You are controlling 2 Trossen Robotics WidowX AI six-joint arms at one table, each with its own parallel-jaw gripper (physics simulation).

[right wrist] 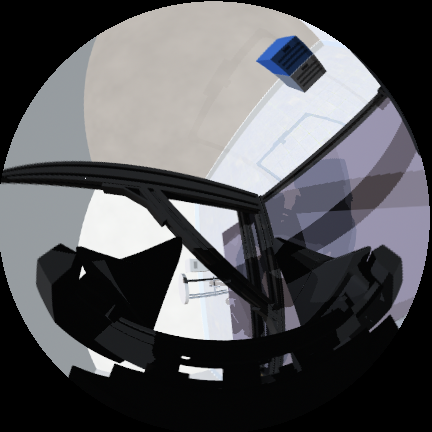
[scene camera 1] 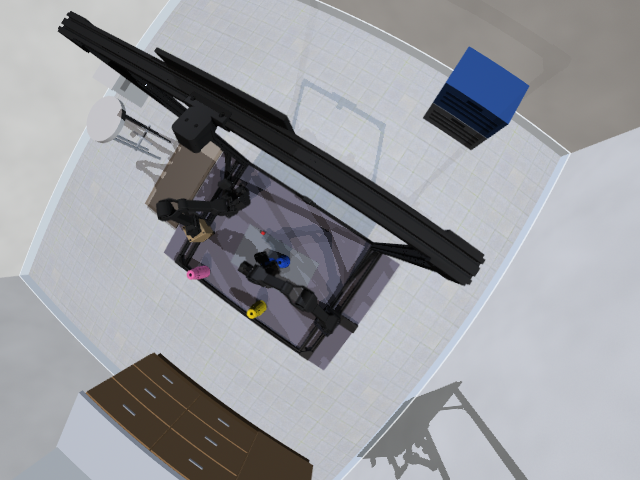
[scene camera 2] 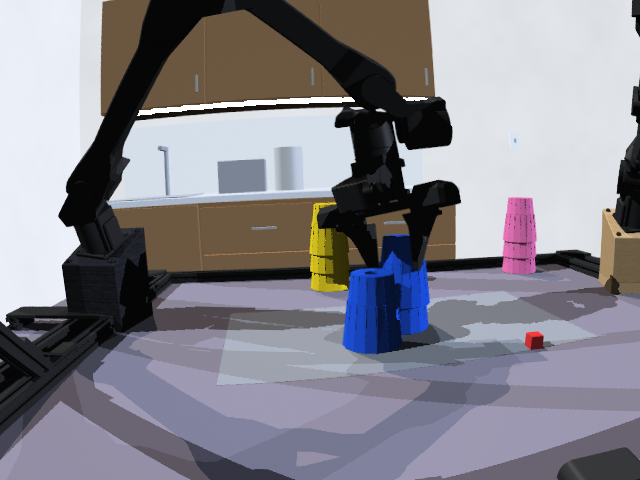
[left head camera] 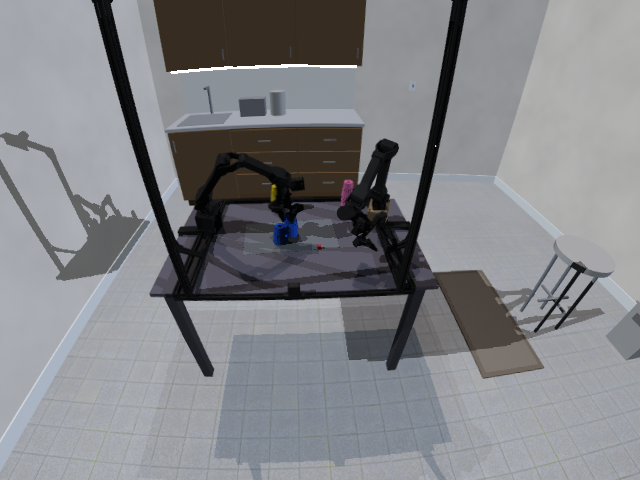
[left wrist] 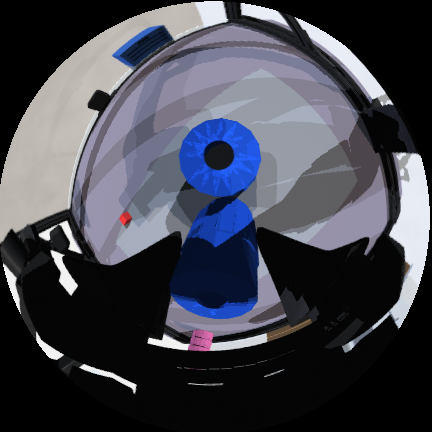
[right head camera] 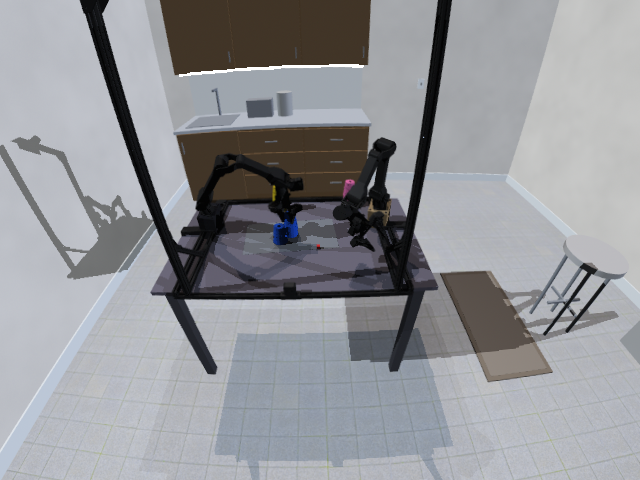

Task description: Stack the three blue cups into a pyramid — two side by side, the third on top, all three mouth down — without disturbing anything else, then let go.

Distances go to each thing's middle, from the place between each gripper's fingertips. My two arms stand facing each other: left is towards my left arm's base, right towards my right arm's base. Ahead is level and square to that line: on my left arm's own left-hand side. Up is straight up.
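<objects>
Pale mat point(scene camera 2: 291, 345): 290 mm ahead of my right hand, 380 mm to the left of it, 150 mm below it.
Relative to my left hand, the pale mat is 10 mm to the right and 80 mm below.
</objects>
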